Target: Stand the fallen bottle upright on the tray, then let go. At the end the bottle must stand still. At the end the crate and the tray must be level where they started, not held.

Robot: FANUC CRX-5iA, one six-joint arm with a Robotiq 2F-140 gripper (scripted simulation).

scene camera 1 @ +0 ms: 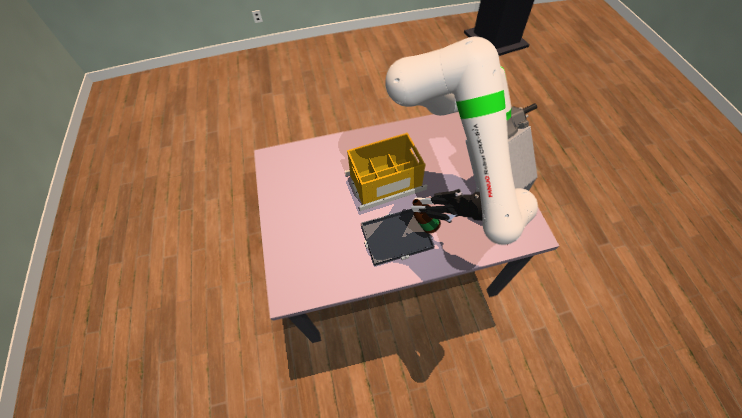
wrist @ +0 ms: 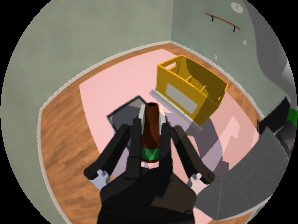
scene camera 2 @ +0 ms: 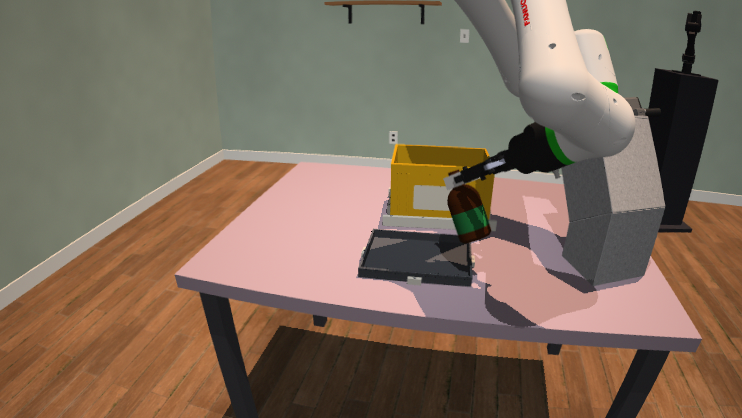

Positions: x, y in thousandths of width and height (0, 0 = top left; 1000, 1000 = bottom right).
Scene:
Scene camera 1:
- my gripper: 559, 489
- tray: 525, 571
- yellow crate: 502, 386
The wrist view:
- my gripper: 512, 493
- bottle: 505, 654
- tray: 418, 511
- yellow crate: 659, 462
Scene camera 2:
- my gripper: 610, 437
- bottle: 629, 499
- tray: 586, 616

